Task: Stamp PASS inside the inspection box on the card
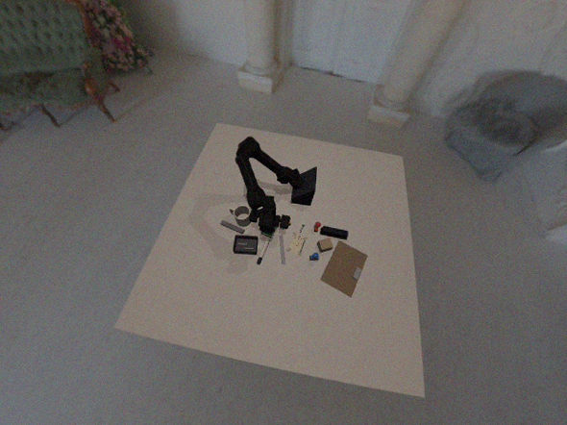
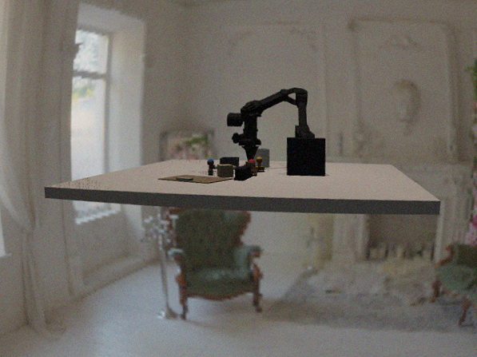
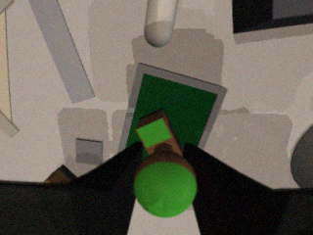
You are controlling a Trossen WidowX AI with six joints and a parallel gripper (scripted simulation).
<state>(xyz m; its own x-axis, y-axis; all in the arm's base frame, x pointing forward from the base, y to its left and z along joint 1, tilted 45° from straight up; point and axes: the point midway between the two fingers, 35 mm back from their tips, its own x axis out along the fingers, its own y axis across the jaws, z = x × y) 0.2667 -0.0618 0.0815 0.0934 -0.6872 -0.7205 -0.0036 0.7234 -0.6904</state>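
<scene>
The green ink pad is 3 cm below my gripper tip. From my gripper tip the other things lie so: green-knobbed stamp: right at my gripper tip; grey ruler: 9 cm ahead, 8 cm to the left, 3 cm below; yellow stamp: 6 cm behind, 8 cm to the left, 2 cm below.
</scene>
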